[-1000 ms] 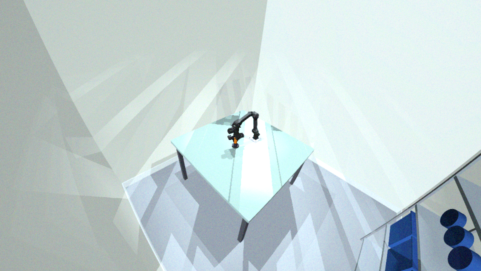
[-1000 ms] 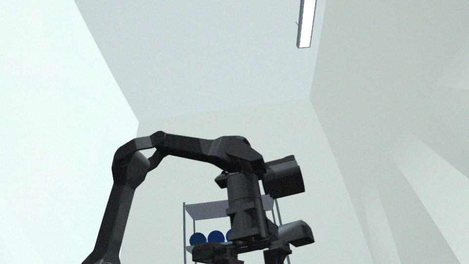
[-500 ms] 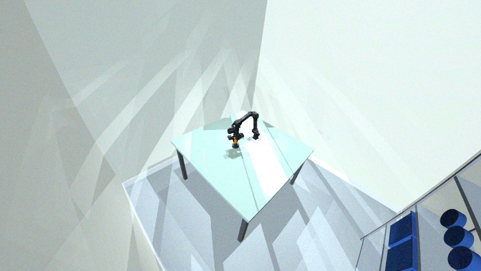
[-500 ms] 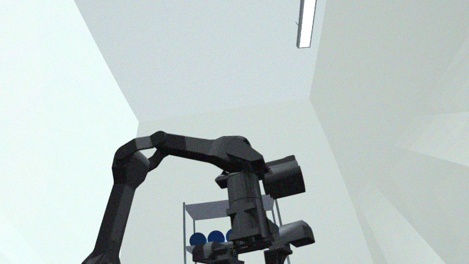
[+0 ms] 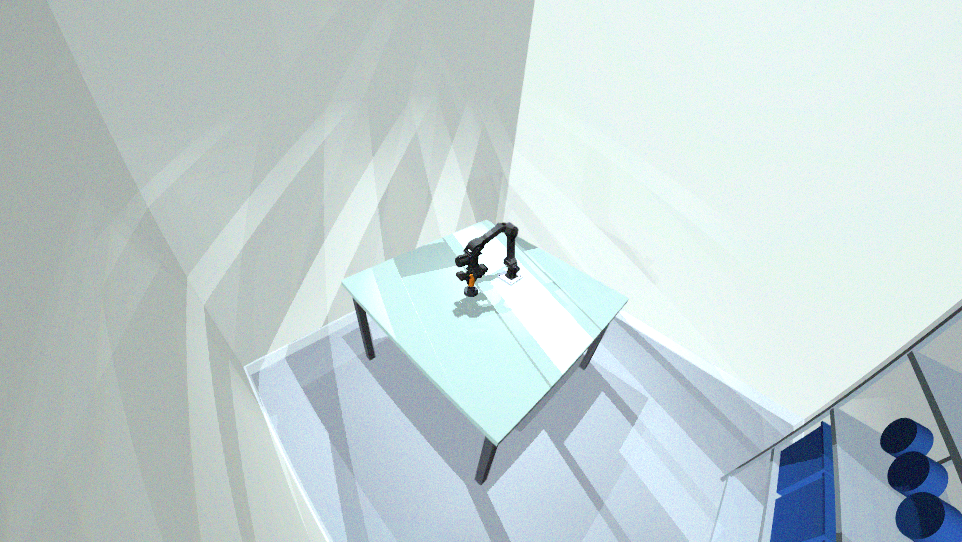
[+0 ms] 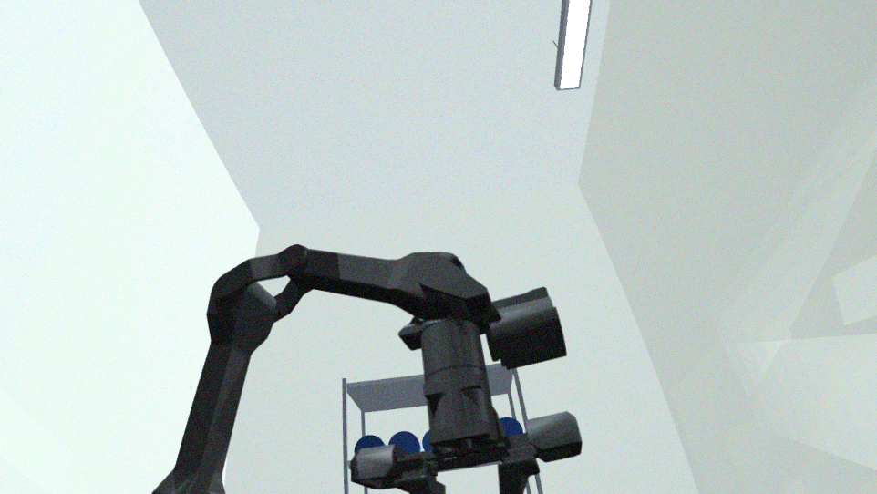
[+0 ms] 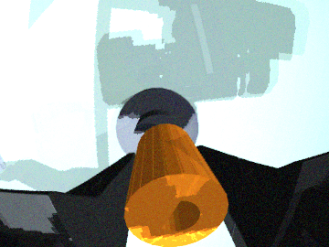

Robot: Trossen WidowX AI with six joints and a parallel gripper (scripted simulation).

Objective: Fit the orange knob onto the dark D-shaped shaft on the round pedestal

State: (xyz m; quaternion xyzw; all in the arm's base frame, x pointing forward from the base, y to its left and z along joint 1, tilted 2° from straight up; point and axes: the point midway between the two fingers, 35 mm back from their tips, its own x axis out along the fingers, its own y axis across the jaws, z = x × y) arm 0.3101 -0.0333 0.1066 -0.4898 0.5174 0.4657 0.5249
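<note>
Now: the round pedestal 40 mm below my gripper tip. Also, from my gripper tip: orange knob 20 mm above.
</note>
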